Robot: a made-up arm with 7 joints. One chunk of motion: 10 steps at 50 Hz.
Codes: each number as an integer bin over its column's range. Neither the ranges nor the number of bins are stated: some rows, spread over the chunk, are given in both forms.
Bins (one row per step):
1: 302 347 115 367 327 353 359
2: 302 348 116 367 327 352 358
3: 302 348 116 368 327 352 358
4: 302 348 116 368 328 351 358
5: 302 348 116 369 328 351 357
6: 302 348 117 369 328 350 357
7: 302 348 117 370 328 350 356
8: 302 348 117 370 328 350 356
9: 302 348 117 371 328 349 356
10: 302 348 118 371 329 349 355
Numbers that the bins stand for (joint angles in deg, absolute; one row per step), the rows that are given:
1: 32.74 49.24 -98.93 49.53 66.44 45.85 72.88
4: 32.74 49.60 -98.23 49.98 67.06 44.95 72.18
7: 32.74 49.60 -97.52 50.88 67.06 44.50 70.77
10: 32.74 49.60 -96.82 51.33 67.67 44.05 70.06
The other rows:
2: 32.74 49.60 -98.23 49.53 66.44 45.40 72.18
3: 32.74 49.60 -98.23 49.98 66.44 45.40 72.18
5: 32.74 49.60 -98.23 50.43 67.06 44.95 71.47
6: 32.74 49.60 -97.52 50.43 67.06 44.50 71.47
8: 32.74 49.60 -97.52 50.88 67.06 44.50 70.77
9: 32.74 49.60 -97.52 51.33 67.06 44.05 70.77

